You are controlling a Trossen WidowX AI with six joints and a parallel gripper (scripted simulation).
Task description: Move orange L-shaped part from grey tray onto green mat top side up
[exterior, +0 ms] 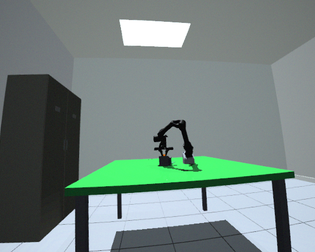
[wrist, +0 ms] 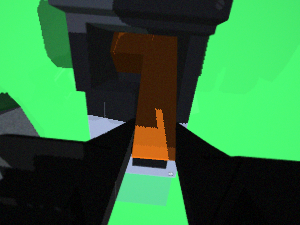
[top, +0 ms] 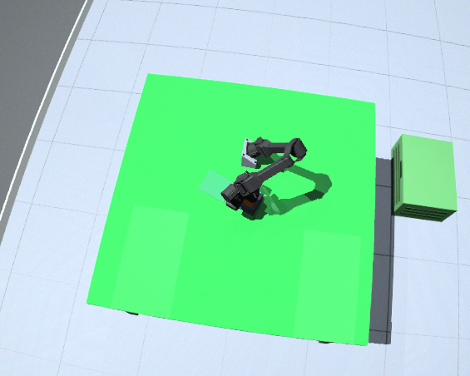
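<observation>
My gripper tip is now 80 mm past the pale green mat, 120 mm to the left of it and 80 mm above it. Round my gripper tip: orange L-shaped part: 40 mm to the left, 30 mm below.
</observation>
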